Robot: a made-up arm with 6 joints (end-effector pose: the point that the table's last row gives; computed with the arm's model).
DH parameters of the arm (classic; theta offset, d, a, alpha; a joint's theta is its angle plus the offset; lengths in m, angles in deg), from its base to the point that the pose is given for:
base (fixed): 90 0.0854 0 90
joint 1: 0 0.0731 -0.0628 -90
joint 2: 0 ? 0.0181 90
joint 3: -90 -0.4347 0.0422 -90
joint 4: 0 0.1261 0.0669 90
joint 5: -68.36 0 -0.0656 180
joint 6: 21.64 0.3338 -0.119 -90
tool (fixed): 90 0.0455 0 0
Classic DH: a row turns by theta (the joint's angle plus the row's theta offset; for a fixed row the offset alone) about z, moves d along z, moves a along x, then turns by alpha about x.
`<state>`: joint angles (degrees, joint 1 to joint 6).
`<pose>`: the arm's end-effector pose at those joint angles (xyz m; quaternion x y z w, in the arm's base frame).
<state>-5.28 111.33 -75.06 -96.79 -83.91 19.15</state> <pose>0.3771 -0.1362 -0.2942 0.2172 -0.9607 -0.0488 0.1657</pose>
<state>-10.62 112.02 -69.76 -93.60 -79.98 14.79</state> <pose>0.3700 -0.2045 -0.3261 0.1931 -0.9573 0.0771 0.2011</pose>
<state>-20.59 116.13 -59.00 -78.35 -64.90 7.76</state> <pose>0.3867 -0.4198 -0.3578 0.1142 -0.8759 0.3925 0.2562</pose>
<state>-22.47 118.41 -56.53 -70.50 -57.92 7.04</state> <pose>0.4080 -0.4982 -0.3491 0.0803 -0.8268 0.4916 0.2614</pose>
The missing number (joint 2, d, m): -0.1337
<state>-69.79 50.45 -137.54 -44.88 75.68 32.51</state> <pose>-0.2173 -0.3736 0.7968 0.7359 -0.1155 -0.6669 0.0188</pose>
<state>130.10 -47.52 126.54 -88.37 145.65 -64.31</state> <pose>0.1219 -0.3038 0.3252 0.4452 0.8670 0.1868 0.1233</pose>
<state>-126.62 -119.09 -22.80 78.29 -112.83 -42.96</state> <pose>0.6906 -0.2492 -0.2586 -0.3403 0.0507 -0.8441 0.4112</pose>
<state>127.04 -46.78 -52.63 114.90 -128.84 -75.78</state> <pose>0.0562 -0.2674 0.5985 0.2418 0.5337 0.7886 0.1863</pose>
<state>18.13 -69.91 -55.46 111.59 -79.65 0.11</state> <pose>0.3032 0.5911 0.1525 0.0801 0.9453 0.1711 0.2659</pose>
